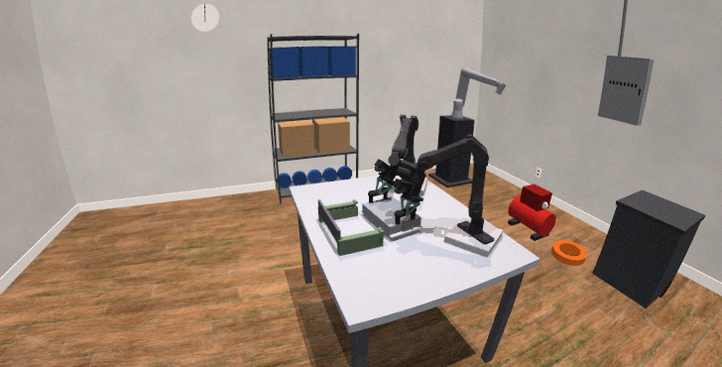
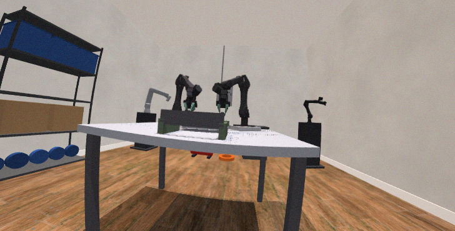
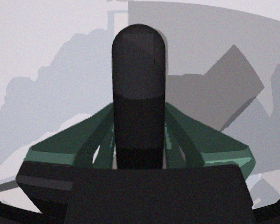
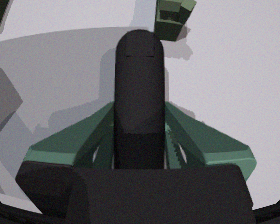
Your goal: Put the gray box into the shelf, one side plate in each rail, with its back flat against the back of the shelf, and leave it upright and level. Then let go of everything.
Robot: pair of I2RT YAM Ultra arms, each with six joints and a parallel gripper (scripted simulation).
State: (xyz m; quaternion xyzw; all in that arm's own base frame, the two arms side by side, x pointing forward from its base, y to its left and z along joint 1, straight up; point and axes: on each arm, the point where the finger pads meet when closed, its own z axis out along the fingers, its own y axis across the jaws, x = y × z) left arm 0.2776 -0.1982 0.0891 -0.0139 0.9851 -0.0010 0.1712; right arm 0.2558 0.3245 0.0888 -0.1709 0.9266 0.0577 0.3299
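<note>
Right now my right hand is 120 mm to the right of the gray box, 50 mm above it and 20 mm past it. The rest, counted from my right hand: dark back plate 300 mm ahead, 140 mm to the left, 40 mm below.
Now: the gray box 12 cm to the right of my left hand, 5 cm below it and 1 cm ahead of it. Also, from my left hand: dark back plate 33 cm ahead, 11 cm to the right, 4 cm below.
</note>
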